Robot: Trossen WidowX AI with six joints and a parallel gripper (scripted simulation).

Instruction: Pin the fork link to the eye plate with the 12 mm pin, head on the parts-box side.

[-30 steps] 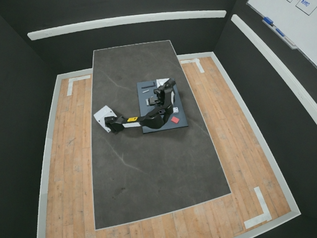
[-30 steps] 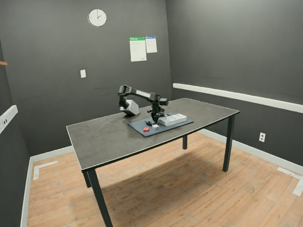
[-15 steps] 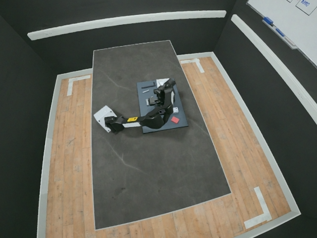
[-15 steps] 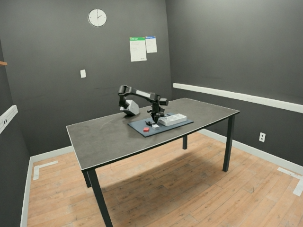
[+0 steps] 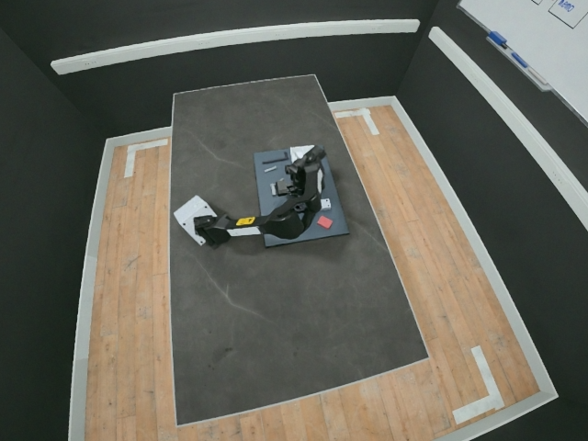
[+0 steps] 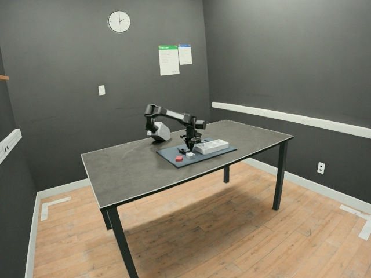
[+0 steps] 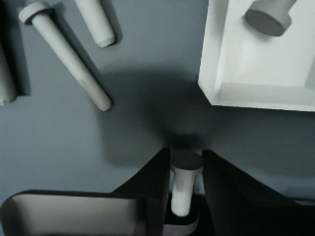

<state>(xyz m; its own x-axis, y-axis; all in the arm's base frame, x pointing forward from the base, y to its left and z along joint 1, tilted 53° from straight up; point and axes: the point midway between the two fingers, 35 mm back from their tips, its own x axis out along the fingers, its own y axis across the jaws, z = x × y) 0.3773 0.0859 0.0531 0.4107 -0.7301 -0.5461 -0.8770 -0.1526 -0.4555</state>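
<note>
Right now the eye plate is 60 mm to the right of my hand and 30 mm below it. From my hand the other things lie so: white parts box (90 mm ahead, 120 mm to the left, 30 mm below); then grey block (80 mm ahead, 80 mm to the right, 20 mm below); then blue-grey mat (10 mm ahead, 40 mm to the left, 50 mm below).
</note>
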